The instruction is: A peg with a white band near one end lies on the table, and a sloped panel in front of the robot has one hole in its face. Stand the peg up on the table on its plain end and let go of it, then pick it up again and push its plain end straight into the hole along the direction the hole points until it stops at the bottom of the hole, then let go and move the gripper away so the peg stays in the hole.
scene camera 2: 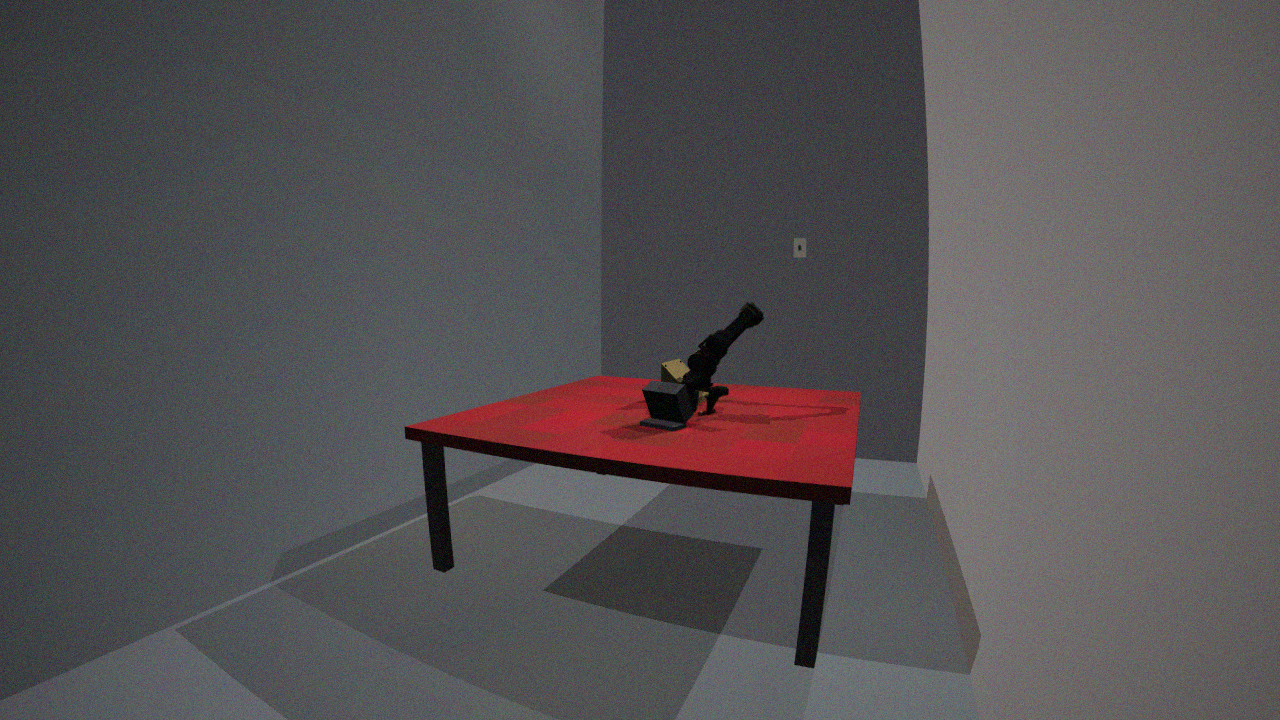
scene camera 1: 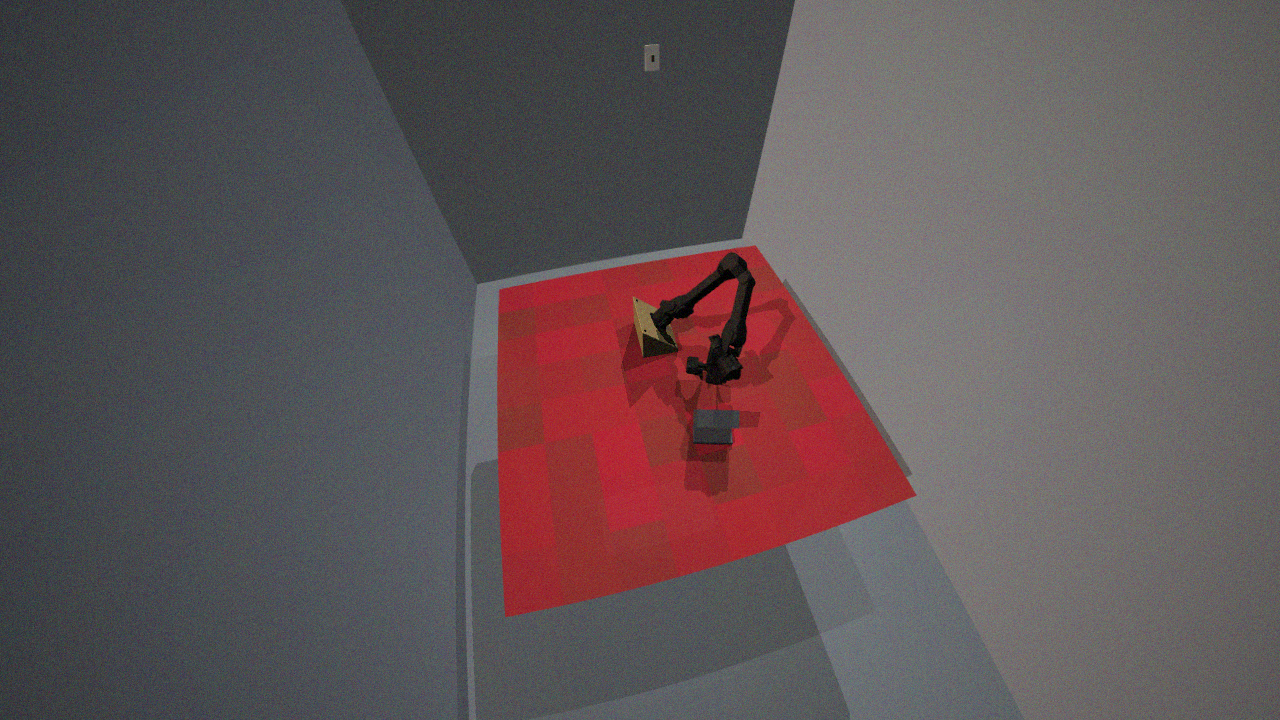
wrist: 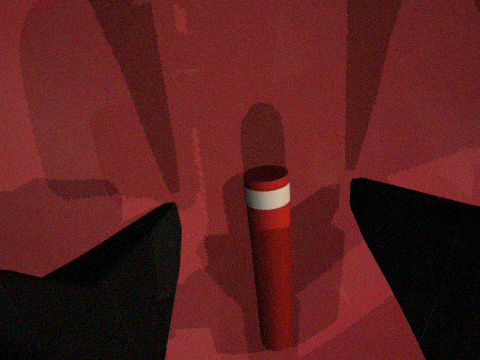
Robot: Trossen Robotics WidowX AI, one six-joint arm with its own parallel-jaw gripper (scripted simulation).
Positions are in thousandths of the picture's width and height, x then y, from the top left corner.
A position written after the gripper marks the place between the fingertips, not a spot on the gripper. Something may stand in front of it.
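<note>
Gripper (scene camera 2: 548,574), (wrist: 555,568): open, holding nothing. Grey sloped panel (scene camera 2: 521,558), (scene camera 1: 558,581): visible.
</note>
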